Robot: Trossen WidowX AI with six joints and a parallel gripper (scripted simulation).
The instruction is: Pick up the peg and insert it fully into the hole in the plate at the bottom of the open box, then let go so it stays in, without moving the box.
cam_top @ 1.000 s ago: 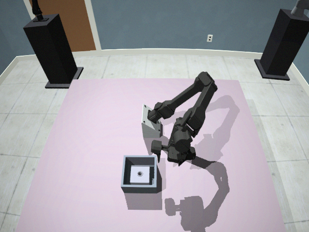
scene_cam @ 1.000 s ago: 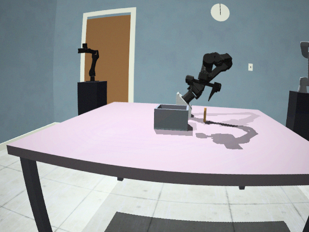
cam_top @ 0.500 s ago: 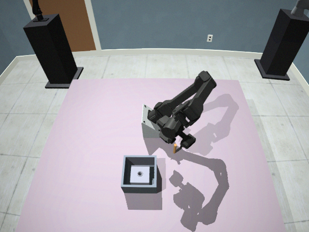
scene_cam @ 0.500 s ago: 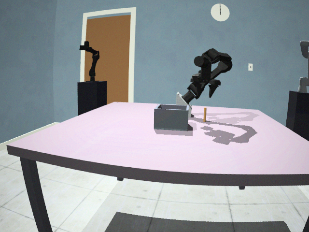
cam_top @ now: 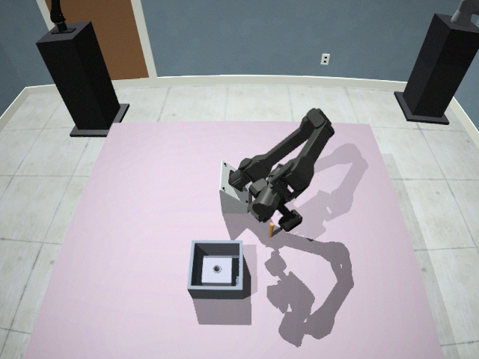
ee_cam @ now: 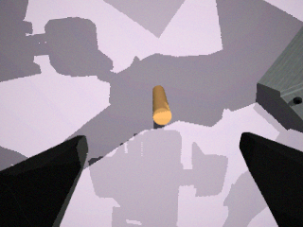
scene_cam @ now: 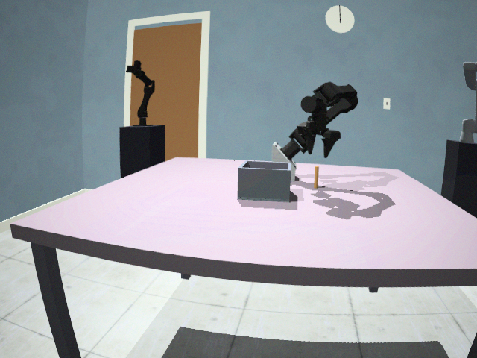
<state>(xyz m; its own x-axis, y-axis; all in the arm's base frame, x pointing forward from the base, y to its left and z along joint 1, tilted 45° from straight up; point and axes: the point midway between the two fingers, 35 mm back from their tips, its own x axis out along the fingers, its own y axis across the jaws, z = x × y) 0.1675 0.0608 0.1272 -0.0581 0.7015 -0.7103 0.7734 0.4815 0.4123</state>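
The peg is 11 cm below my hand. From my hand the other things lie so: pale plate (16 cm ahead, 17 cm to the right, 11 cm below); grey box (16 cm ahead, 17 cm to the right, 13 cm below).
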